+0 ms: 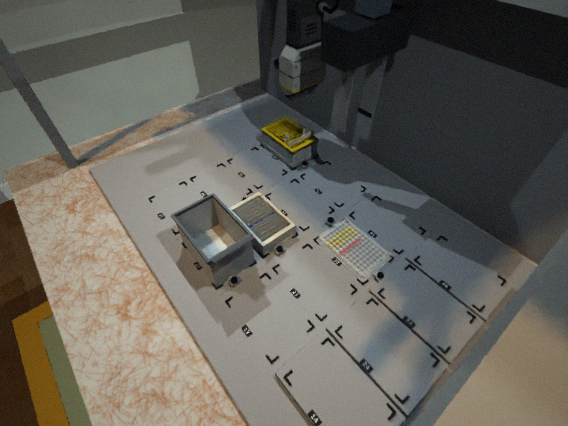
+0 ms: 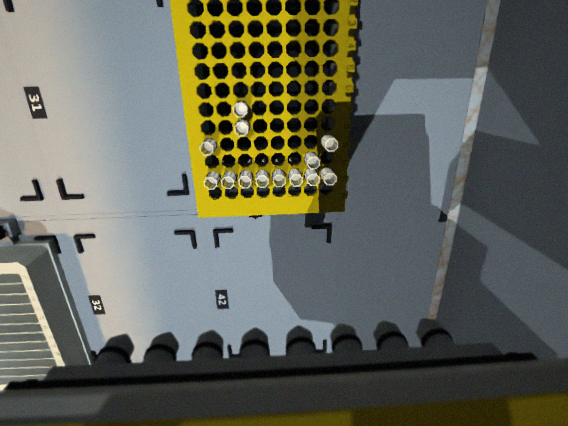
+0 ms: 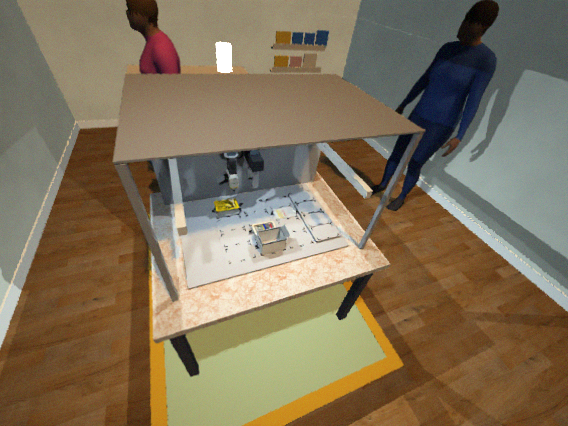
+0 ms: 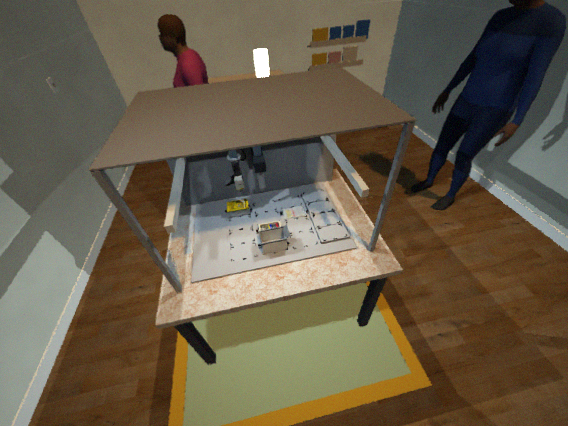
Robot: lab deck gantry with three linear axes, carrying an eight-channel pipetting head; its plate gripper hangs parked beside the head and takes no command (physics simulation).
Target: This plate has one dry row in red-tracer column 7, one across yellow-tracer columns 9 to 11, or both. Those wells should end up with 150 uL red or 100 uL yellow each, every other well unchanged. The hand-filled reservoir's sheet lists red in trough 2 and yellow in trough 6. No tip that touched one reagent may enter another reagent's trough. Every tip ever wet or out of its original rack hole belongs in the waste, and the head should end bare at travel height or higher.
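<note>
The pipetting head (image 1: 301, 70) (image 3: 233, 180) (image 4: 239, 182) hangs high at the back, near the tip rack (image 1: 298, 159) (image 2: 260, 206) (image 3: 226, 204) (image 4: 237, 205). Its nozzles (image 2: 255, 344) are bare. The rack holds one full row of tips (image 2: 262, 179) and several scattered tips; its other holes are dark. The well plate (image 1: 382, 255) shows yellow wells and a red column; individual fills are too small to tell. The reservoir (image 1: 270, 244) (image 2: 42, 280) stands beside the grey waste bin (image 1: 235, 267) (image 3: 272, 247) (image 4: 273, 245). The parked gripper (image 1: 356, 135) hangs beside the head; its fingers are unclear.
Black corner marks, numbered labels and small dark knobs (image 1: 234, 280) (image 1: 380, 275) dot the deck (image 1: 150, 170). Raised deck edges (image 1: 365, 365) run along the right side. A diagonal frame post (image 1: 37, 105) stands at the left. The back wall (image 1: 465, 165) is dark.
</note>
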